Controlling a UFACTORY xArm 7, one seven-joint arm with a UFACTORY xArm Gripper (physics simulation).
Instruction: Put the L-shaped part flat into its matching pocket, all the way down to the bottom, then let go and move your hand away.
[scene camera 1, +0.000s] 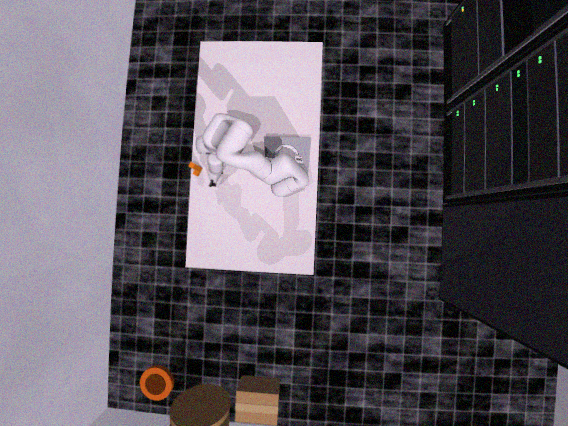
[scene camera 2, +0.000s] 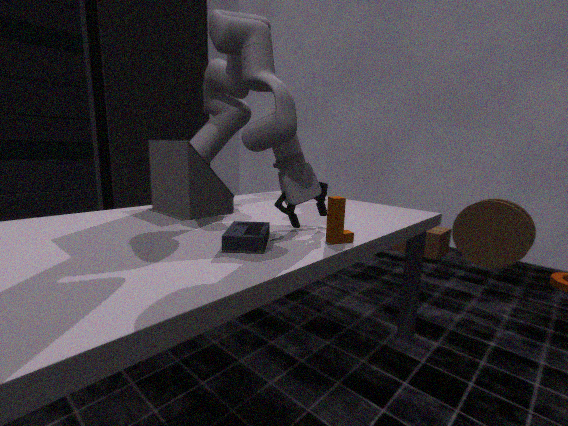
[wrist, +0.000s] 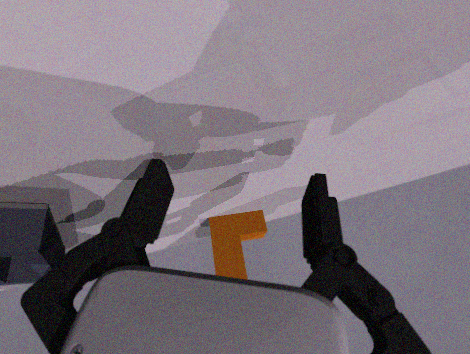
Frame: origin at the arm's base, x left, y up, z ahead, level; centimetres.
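Seen in the pictures: gripper, fingertip midpoint: (scene camera 2: 310, 221) (wrist: 236, 180); arm's base, link origin: (scene camera 2: 189, 164).
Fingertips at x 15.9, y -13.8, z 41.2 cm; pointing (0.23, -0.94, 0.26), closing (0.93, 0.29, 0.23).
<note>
Offsets run from my fingertips to a thing's top centre. Level surfaces: height alone.
The orange L-shaped part @(dx -3.6, dy +8.9, dz +13.2 cm) (scene camera 1: 195, 169) (scene camera 2: 335, 222) (wrist: 228, 250) stands upright near the table's edge, its long arm up and its short foot on the table. In the wrist view its lower end is hidden behind the hand's housing. My gripper (scene camera 2: 309, 219) (wrist: 236, 180) is open and empty above the table, apart from the part; in scene camera 2 it shows left of the part and behind it. The dark block @(dx -22.3, dy +1.6, dz +1.1 cm) (scene camera 2: 244, 245) (wrist: 22, 225) with the pocket lies flat on the table, left of the part in scene camera 2. The pocket's outline is hard to make out. The block is hidden in scene camera 1.
The white table @(dy -2.1 cm) (scene camera 1: 225, 252) (scene camera 2: 65, 345) ends close beside the part. The grey robot base (scene camera 2: 169, 180) stands at the back left in scene camera 2. On the floor are an orange ring-shaped thing (scene camera 1: 144, 384), a round brown thing (scene camera 1: 201, 404) and a wooden box (scene camera 1: 257, 410).
</note>
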